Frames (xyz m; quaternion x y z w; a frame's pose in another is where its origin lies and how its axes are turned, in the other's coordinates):
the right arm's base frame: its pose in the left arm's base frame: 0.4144 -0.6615 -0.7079 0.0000 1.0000 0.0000 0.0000
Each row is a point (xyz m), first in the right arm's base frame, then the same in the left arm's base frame.
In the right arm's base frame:
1: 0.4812 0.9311 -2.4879
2: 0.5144 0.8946 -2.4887
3: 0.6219 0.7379 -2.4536
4: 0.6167 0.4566 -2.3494
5: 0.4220 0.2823 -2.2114
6: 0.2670 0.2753 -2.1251
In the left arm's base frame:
1: -0.0668 0.2696 1.7800
2: -0.1000 0.2331 1.7808
3: -0.2075 0.0764 1.7457
4: -0.2023 -0.2049 1.6415
5: -0.0076 -0.3792 1.5035
6: 0.1474 -0.3862 1.4172

